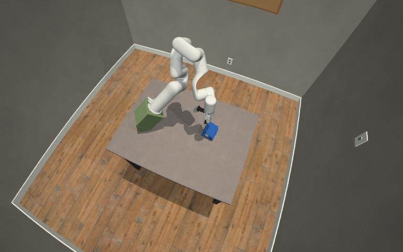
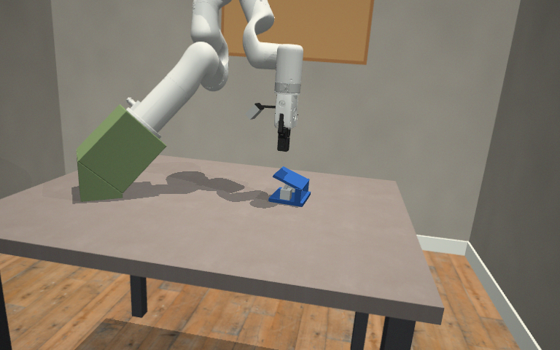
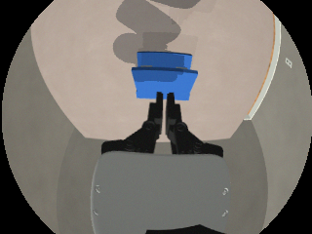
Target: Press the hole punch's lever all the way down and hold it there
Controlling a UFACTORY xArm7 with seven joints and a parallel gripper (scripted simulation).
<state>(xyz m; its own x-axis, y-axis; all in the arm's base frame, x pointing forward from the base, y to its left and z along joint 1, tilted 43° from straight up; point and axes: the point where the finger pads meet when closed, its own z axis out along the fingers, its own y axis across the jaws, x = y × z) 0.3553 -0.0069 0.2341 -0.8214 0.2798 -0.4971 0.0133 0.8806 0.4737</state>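
Right now my hand is 11 cm above the lever and 3 cm short of it. From my hand the other things lie so: blue hole punch: 13 cm below, 4 cm ahead.
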